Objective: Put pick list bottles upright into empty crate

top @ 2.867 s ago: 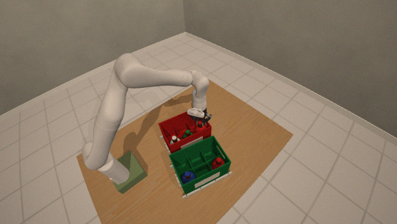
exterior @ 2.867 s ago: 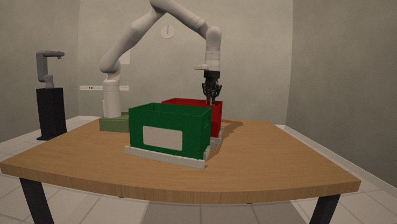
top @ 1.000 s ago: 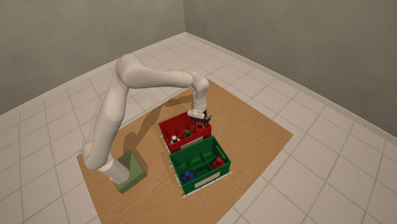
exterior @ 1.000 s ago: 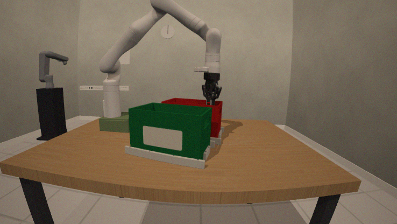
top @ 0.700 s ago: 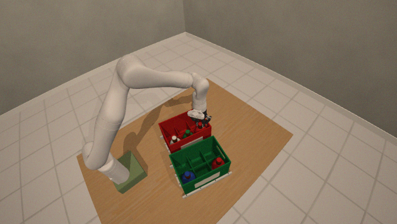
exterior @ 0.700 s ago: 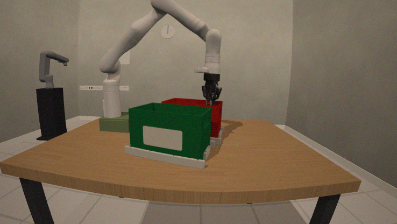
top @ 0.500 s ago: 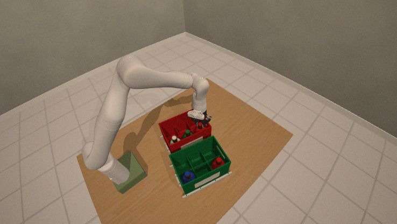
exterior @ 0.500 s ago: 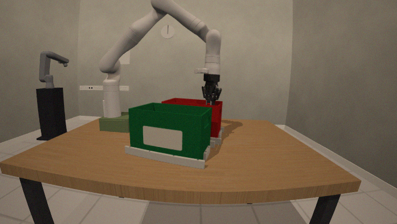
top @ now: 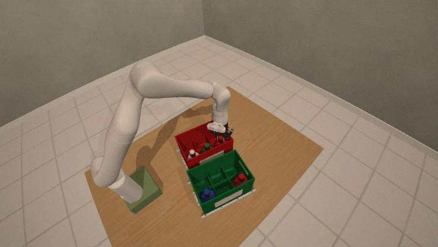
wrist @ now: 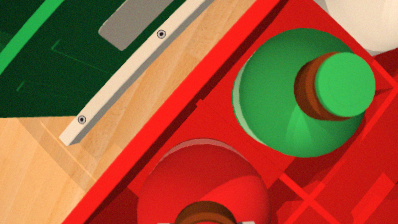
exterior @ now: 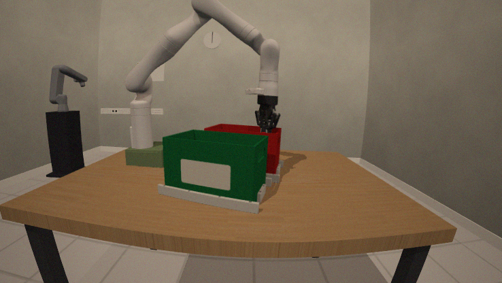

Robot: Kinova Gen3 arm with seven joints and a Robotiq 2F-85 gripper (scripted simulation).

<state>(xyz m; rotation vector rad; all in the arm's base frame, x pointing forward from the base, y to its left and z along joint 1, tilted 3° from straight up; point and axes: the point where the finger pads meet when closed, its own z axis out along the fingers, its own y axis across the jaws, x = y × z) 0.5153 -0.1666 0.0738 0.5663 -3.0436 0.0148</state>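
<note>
Right now my hand is 7 cm above the red-label bottle. Round my hand: red crate 8 cm below, 7 cm to the left, 7 cm behind; then green-label bottle 8 cm below, 8 cm behind, 3 cm to the left; then white-labelled bottle 17 cm behind, 8 cm below, 6 cm to the left.
</note>
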